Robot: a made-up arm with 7 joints.
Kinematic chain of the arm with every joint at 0, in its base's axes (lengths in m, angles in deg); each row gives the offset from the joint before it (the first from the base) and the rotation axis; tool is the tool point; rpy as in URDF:
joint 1: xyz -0.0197 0.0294 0.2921 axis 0 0.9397 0.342
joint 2: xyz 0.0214 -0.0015 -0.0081 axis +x
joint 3: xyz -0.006 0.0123 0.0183 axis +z
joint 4: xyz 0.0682 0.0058 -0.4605 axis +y
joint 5: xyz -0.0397 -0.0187 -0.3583 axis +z
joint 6: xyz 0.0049 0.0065 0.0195 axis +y
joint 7: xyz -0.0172 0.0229 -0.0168 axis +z
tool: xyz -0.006 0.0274 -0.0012 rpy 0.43 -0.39 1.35
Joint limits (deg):
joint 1: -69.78..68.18
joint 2: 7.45..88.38
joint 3: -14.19..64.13
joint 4: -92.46..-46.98
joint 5: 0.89..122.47
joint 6: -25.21..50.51
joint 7: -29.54..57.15
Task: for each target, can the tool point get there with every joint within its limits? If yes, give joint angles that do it. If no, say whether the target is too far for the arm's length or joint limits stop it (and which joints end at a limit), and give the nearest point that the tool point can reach.
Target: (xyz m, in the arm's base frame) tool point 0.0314 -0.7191 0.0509
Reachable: no: joint limits stop it (at a limit: joint 1, joint 2, joint 3, joint 4, joint 5, joint 7) | nearest point 0.5276 -0.2827 0.4002 | short by 0.747 m
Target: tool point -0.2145 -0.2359 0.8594
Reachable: no: joint limits stop it (at a limit: joint 1, joint 2, joint 4, joint 5, joint 6, joint 7) | nearest point 0.0513 0.3926 0.8161 | short by 0.684 m
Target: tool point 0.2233 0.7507 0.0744
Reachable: yes | joints -4.64 54.37 58.10 -53.53 101.02 20.75 -12.65
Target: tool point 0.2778 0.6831 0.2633
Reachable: yes | joints 2.71 65.02 43.11 -81.47 70.07 40.31 -6.95
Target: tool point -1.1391 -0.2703 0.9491
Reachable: no: too far | nearest point -0.6931 0.2461 -0.0218 | short by 1.187 m
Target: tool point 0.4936 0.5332 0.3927
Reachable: yes | joints -49.67 42.71 48.54 -80.22 56.67 32.63 -6.78
